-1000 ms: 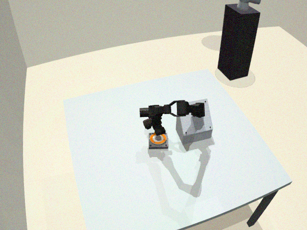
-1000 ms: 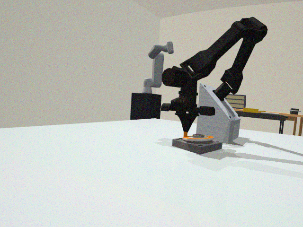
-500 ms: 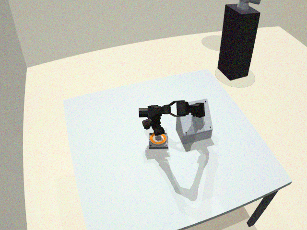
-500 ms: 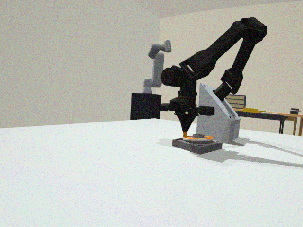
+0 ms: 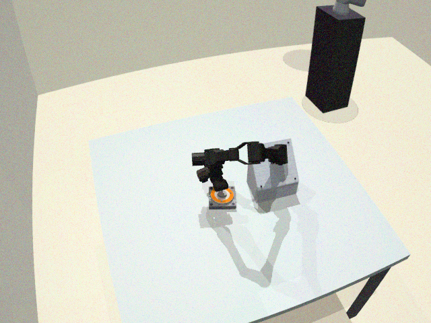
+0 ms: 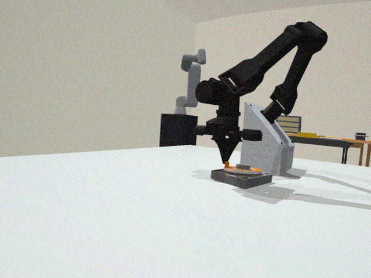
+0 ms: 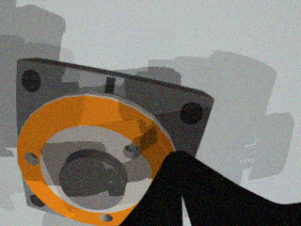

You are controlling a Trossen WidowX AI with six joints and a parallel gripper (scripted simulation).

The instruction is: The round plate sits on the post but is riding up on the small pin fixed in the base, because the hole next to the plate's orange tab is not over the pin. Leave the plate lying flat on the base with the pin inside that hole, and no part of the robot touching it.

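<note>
My gripper tip is now 30 mm to the right of the round plate. The rest, counted from my gripper tip: base (50 mm to the left, 20 mm below, 10 mm behind).
</note>
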